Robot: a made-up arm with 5 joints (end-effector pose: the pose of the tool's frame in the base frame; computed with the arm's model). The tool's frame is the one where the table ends.
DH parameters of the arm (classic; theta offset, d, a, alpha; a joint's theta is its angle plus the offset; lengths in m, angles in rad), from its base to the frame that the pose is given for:
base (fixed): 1.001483 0 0.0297 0
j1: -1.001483 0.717 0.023 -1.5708
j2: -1.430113 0 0.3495 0
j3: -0.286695 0 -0.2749 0
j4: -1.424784 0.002 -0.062 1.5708
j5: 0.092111 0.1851 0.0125 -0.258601
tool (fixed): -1.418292 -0.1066 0 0
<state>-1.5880 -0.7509 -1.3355 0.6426 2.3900</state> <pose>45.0 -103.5 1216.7 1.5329 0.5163 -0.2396</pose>
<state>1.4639 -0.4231 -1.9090 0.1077 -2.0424</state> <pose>26.6 128.6 1392.1 0.3785 -1.1267 -2.1960</pose>
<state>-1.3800 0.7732 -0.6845 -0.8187 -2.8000</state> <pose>119.3 -396.5 651.4 2.5047 -0.1722 -0.4268</pose>
Working (the frame after each row of the table, in the pose's form):
after base (fixed): 16.0 25.0 0.0 0.0000 0.0000 1.0015
after j1: 20.4 2.4 717.0 -1.5708 0.0000 -1.3800
after j2: 72.9 -269.3 930.4 -1.5708 -0.6569 -1.3800
after j3: 75.8 -284.8 656.0 1.5709 -1.5135 1.7615
after j4: 86.6 -329.8 697.3 -3.1416 0.7300 1.7616
after j5: 106.4 -460.2 567.0 -3.0405 -0.6499 -1.9361

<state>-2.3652 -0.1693 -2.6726 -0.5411 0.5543</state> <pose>6.8 33.1 1409.2 0.1429 -0.4247 3.0898</pose>
Working (the frame after each row of the table, in the pose's form):
after base (fixed): 16.0 25.0 0.0 0.0000 0.0000 1.0015
after j1: -0.4 8.9 717.0 -1.5708 0.0000 -2.3652
after j2: 6.7 15.9 1066.4 1.5709 -1.5422 0.7763
after j3: -23.3 -13.6 1338.0 1.5708 1.4171 0.7764
after j4: 21.1 27.2 1323.2 0.0000 -0.2414 -2.3652
after j5: 51.0 46.0 1505.3 -0.4058 -0.1920 -1.7046

